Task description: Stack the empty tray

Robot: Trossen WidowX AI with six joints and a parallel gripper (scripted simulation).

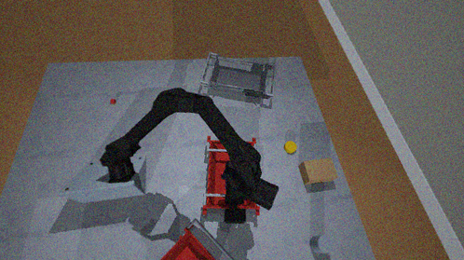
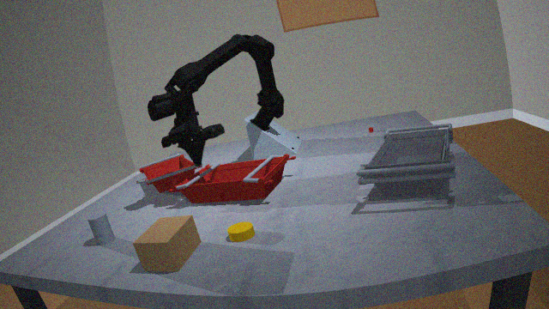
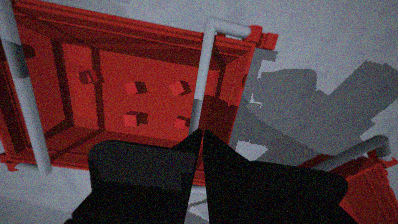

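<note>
Right now the red tray is 180 mm behind my gripper tip, 250 mm to the right of it and 40 mm below it. The rest, counted from my gripper tip: tan box (360 mm ahead, 90 mm to the left, 60 mm below); then grey cylinder (300 mm ahead, 160 mm to the right, 50 mm below); then yellow disc (270 mm ahead, 210 mm to the left, 80 mm below).
</note>
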